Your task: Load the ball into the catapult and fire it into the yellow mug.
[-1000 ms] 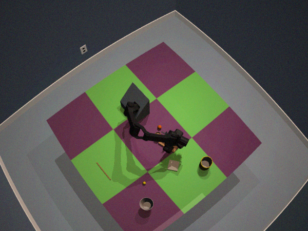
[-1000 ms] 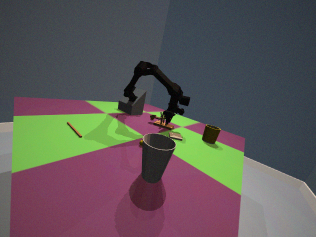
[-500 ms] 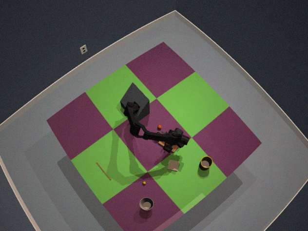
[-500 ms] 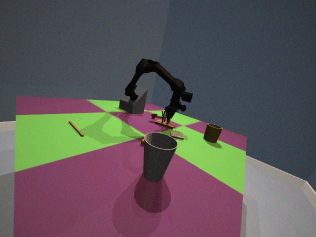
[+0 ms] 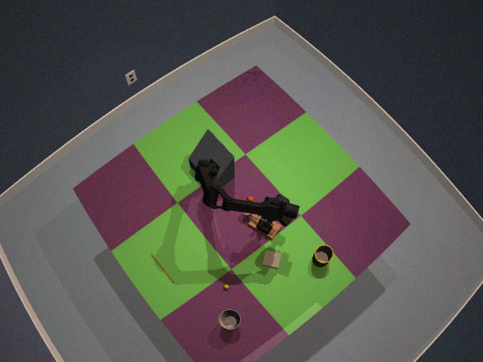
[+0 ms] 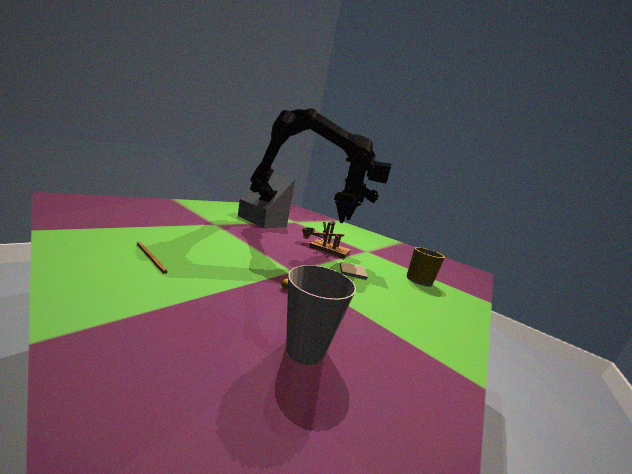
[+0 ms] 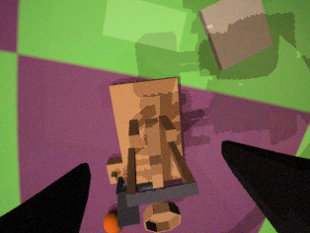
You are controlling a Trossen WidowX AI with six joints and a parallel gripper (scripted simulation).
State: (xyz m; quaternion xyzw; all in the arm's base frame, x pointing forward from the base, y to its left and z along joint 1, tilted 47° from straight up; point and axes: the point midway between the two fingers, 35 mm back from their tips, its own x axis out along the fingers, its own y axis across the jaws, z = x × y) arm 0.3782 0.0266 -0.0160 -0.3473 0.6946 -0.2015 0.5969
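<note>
Now: the orange ball 170 mm behind my gripper tip, 110 mm below it and 30 mm to the left of it. Round my gripper tip: flat beige tile: 120 mm below, 120 mm ahead, 100 mm to the right; then wooden catapult: 70 mm below, 70 mm behind, 10 mm to the right; then yellow mug: 280 mm ahead, 90 mm below, 70 mm to the left.
</note>
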